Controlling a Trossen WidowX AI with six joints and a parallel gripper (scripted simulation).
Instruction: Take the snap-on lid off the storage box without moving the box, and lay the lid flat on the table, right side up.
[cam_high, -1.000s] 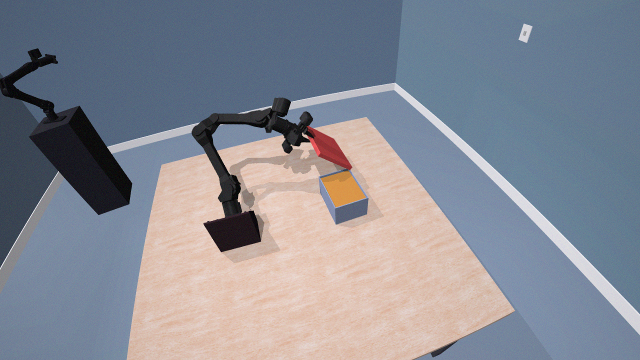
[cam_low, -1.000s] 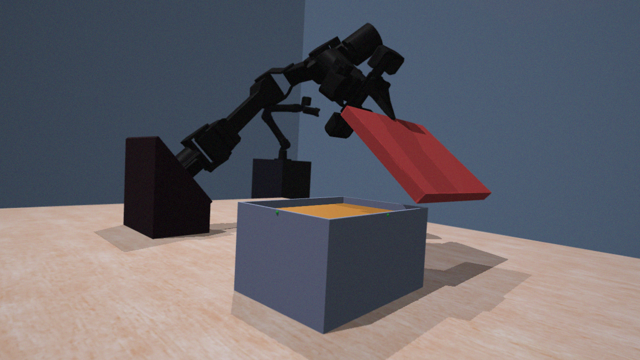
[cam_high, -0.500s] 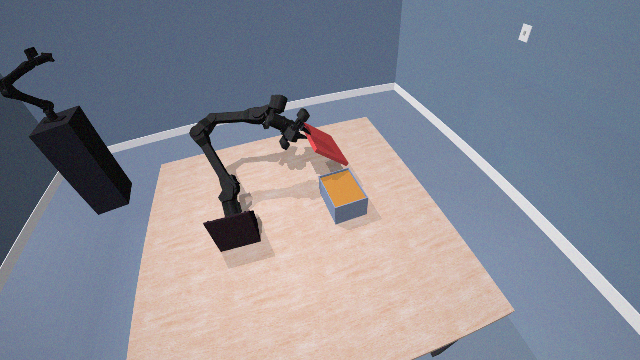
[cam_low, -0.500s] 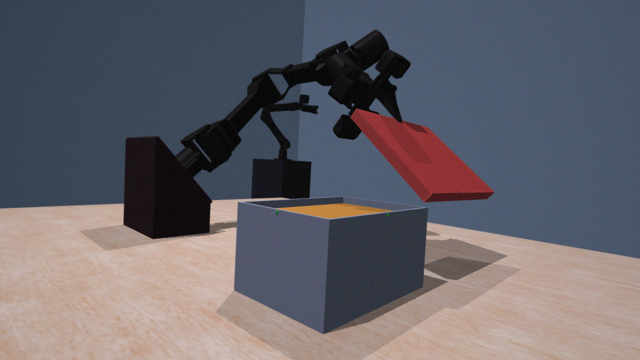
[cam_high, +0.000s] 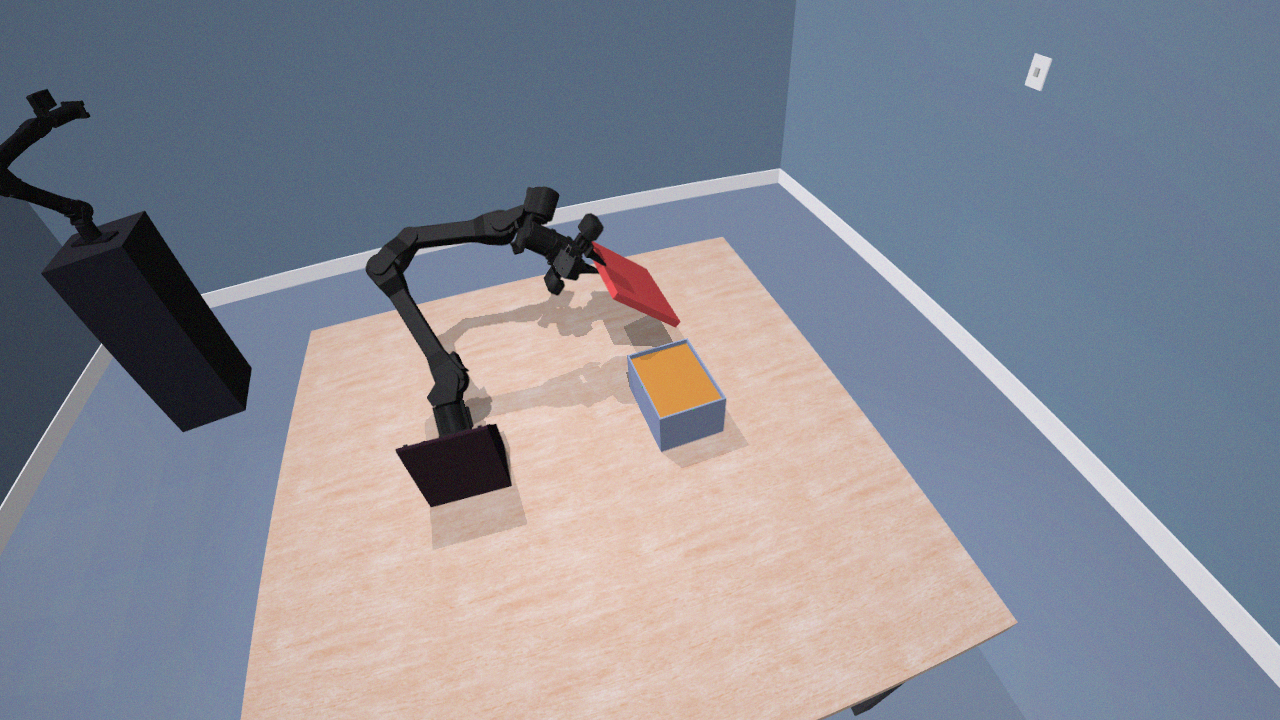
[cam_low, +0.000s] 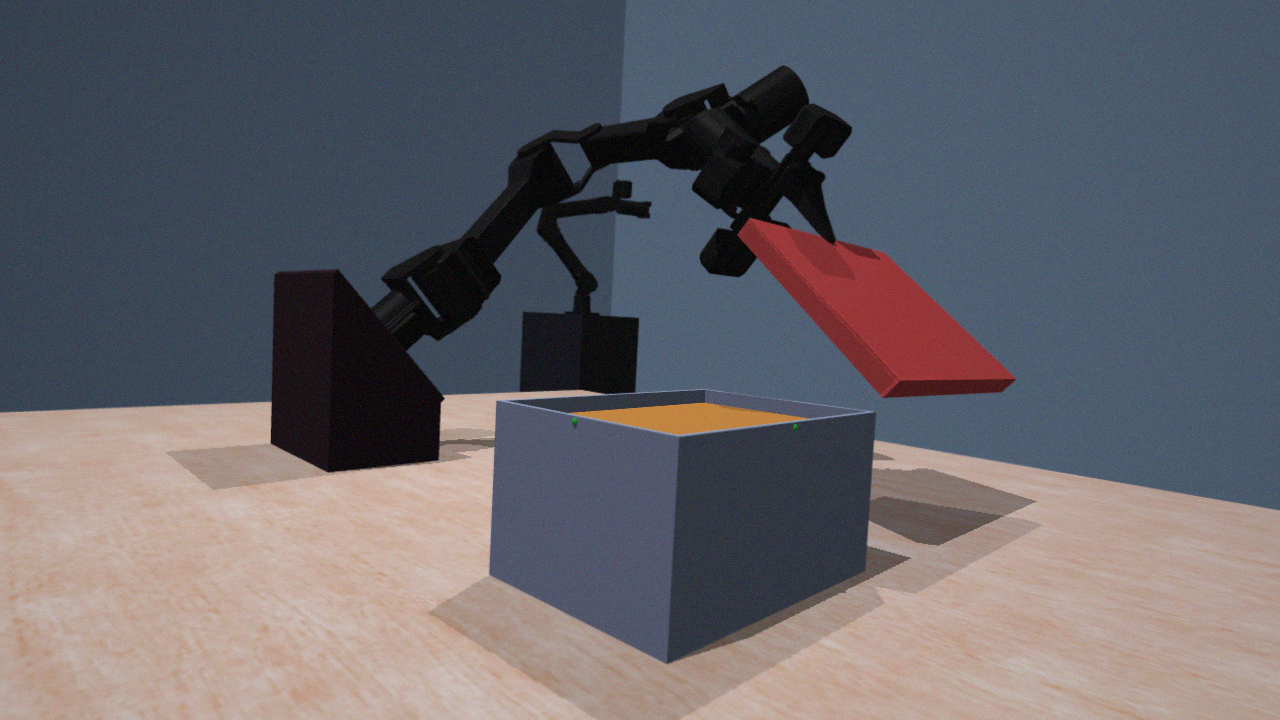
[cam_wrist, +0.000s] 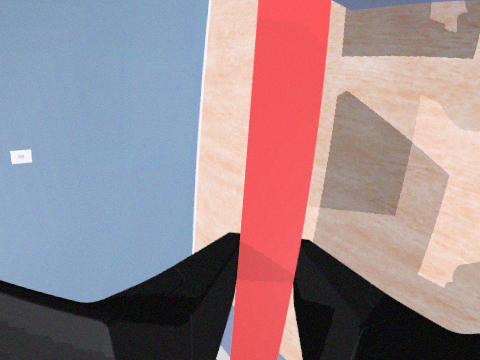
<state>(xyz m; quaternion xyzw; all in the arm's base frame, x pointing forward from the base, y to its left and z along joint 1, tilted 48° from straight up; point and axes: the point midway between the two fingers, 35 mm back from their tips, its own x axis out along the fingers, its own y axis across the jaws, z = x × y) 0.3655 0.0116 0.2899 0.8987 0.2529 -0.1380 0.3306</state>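
The red lid is 60 mm ahead of my gripper tip, 50 mm below it and 10 mm to the right of it. From my gripper tip the other things lie so: grey-blue storage box 260 mm to the right, 180 mm below, 40 mm ahead.
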